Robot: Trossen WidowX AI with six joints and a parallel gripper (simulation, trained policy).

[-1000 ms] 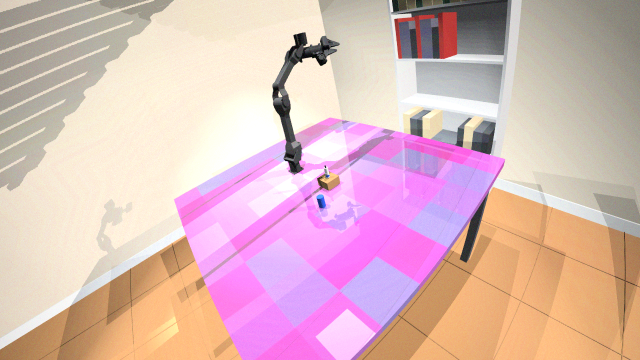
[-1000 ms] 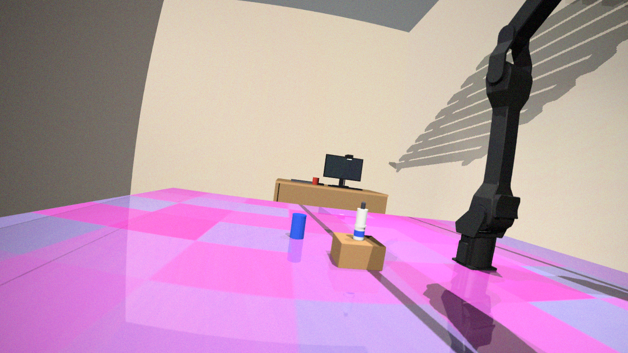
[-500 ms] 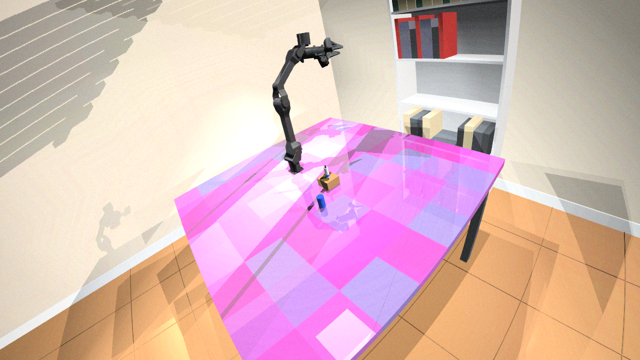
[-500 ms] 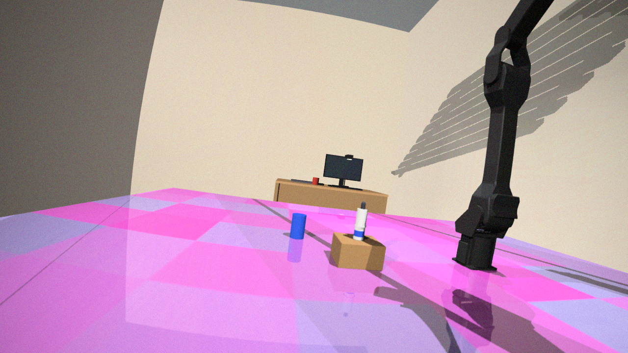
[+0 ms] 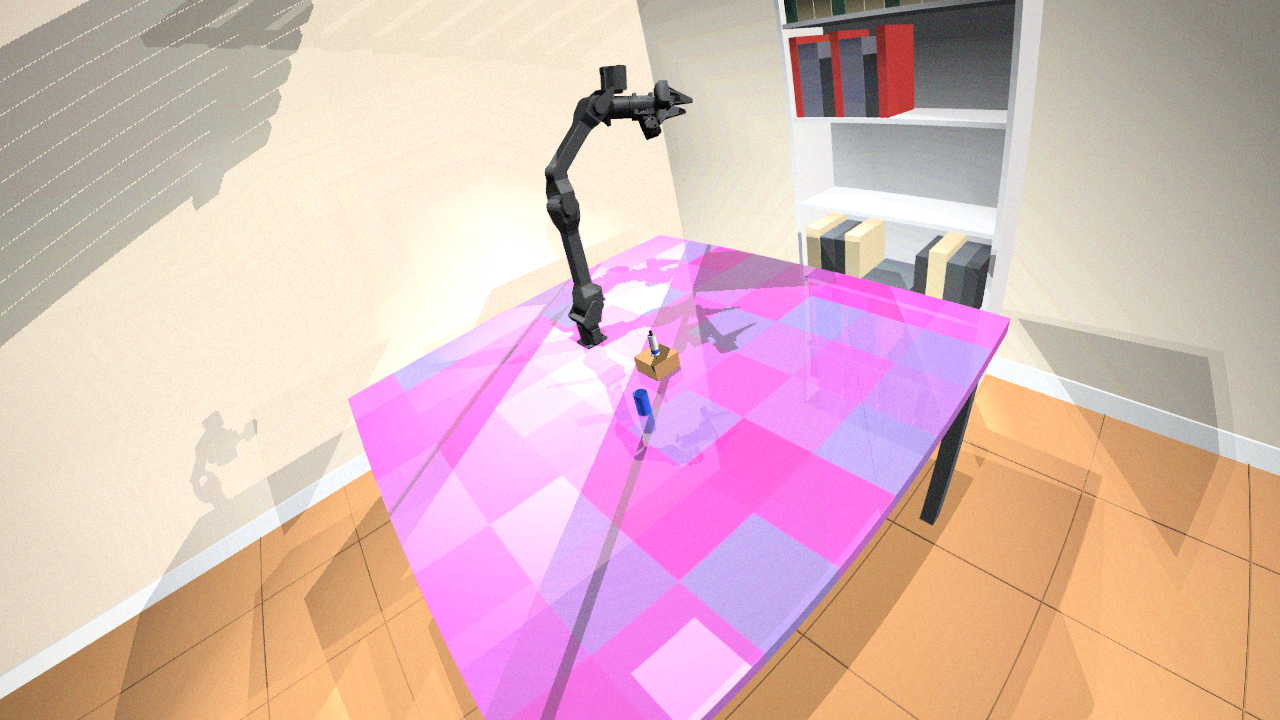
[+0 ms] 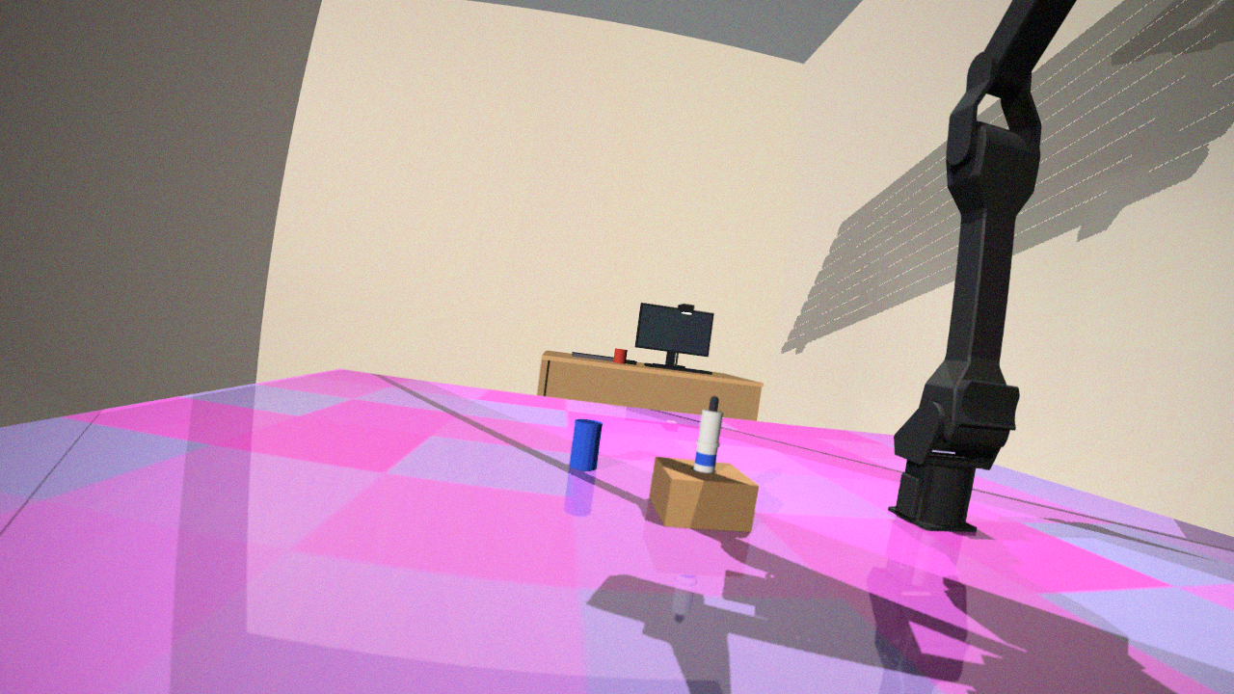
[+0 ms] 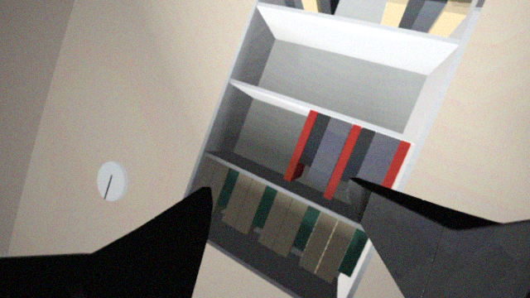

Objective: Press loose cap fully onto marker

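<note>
Now: the blue cap 500 mm to the right of my gripper tip, 500 mm below it and 250 mm ahead of it. Round my gripper tip: tan holder block: 510 mm below, 380 mm to the right, 160 mm ahead.
</note>
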